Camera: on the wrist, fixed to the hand. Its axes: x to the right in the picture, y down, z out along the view.
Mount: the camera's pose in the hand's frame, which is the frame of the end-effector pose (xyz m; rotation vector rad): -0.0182 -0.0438 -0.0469 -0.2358 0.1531 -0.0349
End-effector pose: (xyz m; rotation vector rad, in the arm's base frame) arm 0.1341 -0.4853 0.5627 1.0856 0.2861 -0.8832
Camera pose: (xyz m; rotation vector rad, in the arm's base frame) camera 0.0996 -0.4440 0.5233 0.9317 0.5249 -0.7767
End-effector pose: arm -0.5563 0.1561 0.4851 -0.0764 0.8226 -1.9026
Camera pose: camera -0.6004 0.2058 0.4797 -0.0907 1.1546 -1.8533
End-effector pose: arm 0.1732 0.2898 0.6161 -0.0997 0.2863 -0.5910
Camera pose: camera 0.1216 0.2633 0.5832 -0.2880 0.5034 -0.5989
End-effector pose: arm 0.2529 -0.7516 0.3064 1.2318 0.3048 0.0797
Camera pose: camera 0.2182 -0.7274 0.2548 0.9878 0.4374 0.1756
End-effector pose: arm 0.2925 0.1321 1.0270 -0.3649 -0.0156 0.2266
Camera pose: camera 0.2869 0.0717 0.9992 -0.6156 0.1028 0.1620
